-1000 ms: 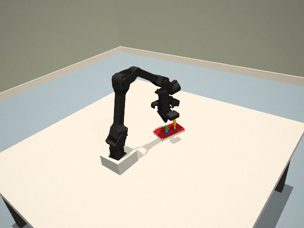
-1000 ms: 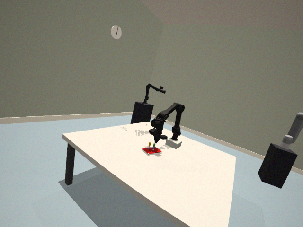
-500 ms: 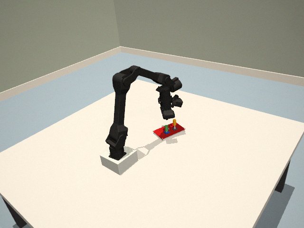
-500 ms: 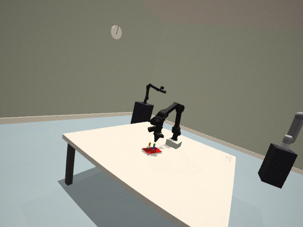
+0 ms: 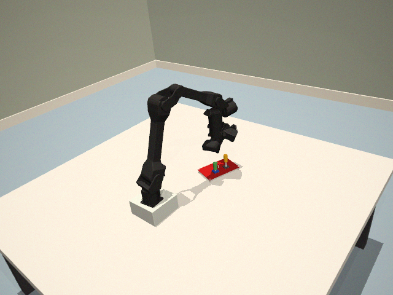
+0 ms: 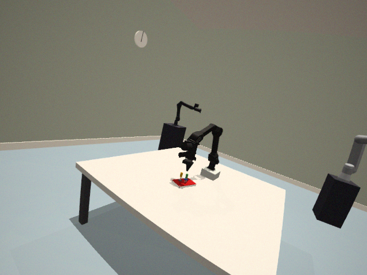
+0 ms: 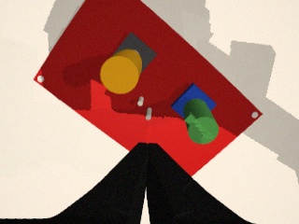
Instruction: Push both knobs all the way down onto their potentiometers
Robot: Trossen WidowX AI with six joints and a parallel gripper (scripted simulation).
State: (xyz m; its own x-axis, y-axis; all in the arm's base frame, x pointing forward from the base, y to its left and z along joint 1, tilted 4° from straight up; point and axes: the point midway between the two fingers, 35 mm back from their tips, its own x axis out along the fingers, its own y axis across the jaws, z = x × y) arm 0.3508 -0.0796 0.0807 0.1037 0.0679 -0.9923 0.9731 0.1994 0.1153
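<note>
The orange knob lies 2 cm ahead of my gripper tip, 3 cm to the right of it and 4 cm below it. Round my gripper tip: green knob (3 cm behind, 5 cm below).
</note>
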